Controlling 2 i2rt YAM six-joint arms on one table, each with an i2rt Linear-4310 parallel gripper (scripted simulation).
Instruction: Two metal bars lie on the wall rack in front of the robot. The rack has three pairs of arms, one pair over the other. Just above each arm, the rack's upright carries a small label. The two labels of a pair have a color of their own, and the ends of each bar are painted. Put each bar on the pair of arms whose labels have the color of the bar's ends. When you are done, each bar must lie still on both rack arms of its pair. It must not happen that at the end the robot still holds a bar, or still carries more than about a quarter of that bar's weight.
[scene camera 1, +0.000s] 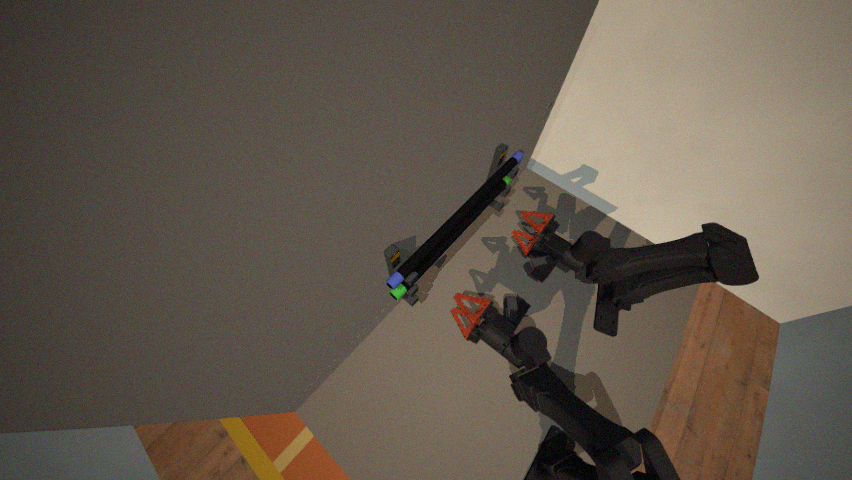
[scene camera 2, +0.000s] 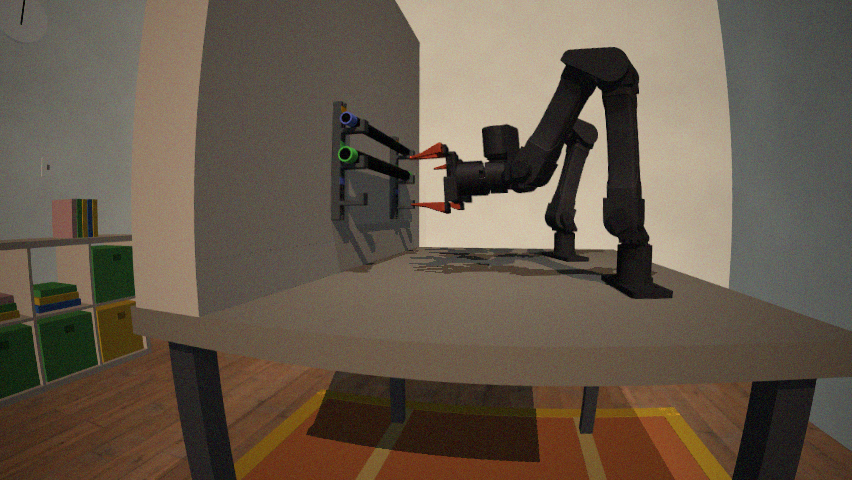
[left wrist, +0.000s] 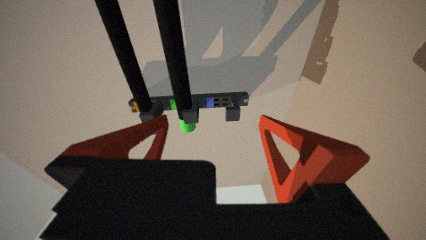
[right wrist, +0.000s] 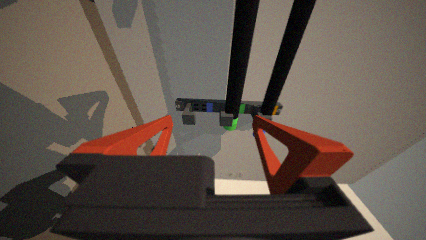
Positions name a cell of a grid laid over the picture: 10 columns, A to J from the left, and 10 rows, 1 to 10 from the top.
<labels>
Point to my left gripper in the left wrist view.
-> At F6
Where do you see a green-ended bar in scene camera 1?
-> F5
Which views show my left gripper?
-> Scene camera 1, scene camera 2 and the left wrist view only.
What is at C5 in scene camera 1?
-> A grey wall panel.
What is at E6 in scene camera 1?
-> A blue-ended bar.
</labels>
